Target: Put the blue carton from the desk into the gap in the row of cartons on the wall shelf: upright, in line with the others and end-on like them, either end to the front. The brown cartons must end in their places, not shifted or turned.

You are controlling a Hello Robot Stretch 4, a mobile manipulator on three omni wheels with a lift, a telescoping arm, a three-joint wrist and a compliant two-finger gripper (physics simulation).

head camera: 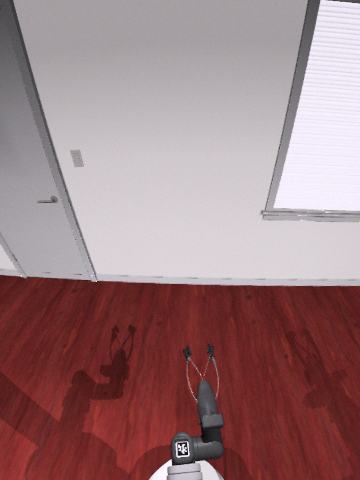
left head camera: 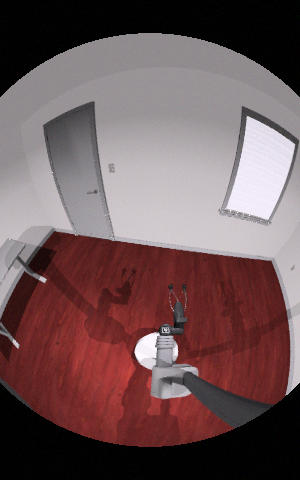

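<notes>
My gripper (head camera: 199, 351) (left head camera: 177, 287) is open, with its two fingertips apart and nothing between them. It is held out over the red floor, in the lower middle of both views. The blue carton, the brown cartons and the wall shelf do not show in either view. Part of a light table (left head camera: 11, 257), which may be the desk, shows at the left edge of the left head camera view, well away from the gripper; whether anything stands on it cannot be seen.
A grey door (head camera: 37, 165) (left head camera: 75, 175) is at the left of the far wall. A window with blinds (head camera: 320, 115) (left head camera: 262, 165) is at the right. A table leg (left head camera: 32, 270) stands on the floor at the left. Shadows of the robot lie on the red floor (head camera: 270, 400) (left head camera: 240, 290).
</notes>
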